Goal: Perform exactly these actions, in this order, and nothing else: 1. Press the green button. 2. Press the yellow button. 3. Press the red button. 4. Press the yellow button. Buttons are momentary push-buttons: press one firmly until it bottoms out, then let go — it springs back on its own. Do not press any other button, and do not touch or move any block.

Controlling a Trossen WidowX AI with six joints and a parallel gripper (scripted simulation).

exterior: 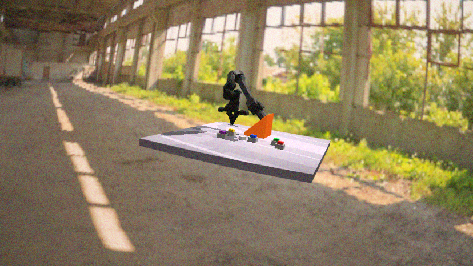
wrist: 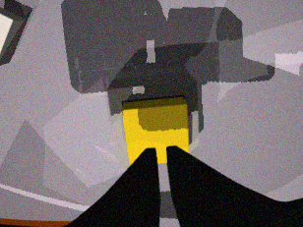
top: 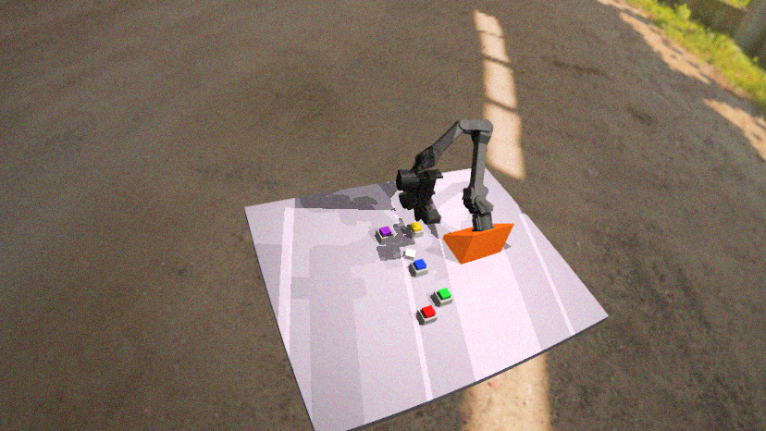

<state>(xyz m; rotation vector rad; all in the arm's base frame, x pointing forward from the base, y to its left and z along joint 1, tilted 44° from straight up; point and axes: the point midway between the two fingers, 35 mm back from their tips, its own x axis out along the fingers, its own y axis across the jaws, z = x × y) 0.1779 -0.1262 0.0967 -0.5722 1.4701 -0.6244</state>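
Right now my gripper tip is 3 cm above the yellow button. From my gripper tip the other things lie so: green button 5 cm ahead, 30 cm to the left, 3 cm below; then blue button 7 cm ahead, 16 cm to the left, 3 cm below; then purple button 11 cm ahead, 1 cm to the right, 3 cm below.
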